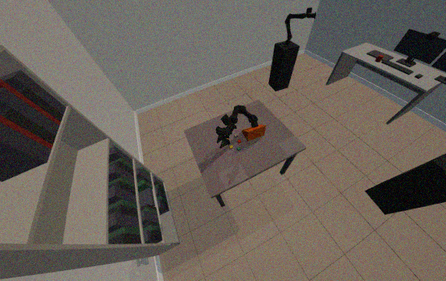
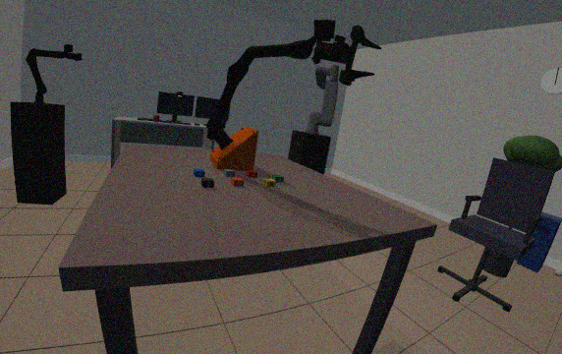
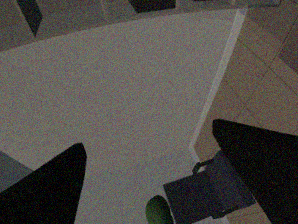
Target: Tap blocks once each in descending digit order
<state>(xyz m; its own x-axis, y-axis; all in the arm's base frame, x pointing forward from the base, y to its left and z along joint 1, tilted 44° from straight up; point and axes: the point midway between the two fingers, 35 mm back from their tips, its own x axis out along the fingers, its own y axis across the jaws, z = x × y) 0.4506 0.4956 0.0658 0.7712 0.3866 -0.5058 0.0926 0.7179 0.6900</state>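
My gripper tip is 450 mm above the green block, 220 mm past it and 170 mm to the left of it. From my gripper tip the other things lie so: red block (450 mm below, 270 mm behind, 260 mm to the right); yellow block (450 mm below, 230 mm to the right, 160 mm behind); orange block (450 mm below, 340 mm to the right, 140 mm behind).
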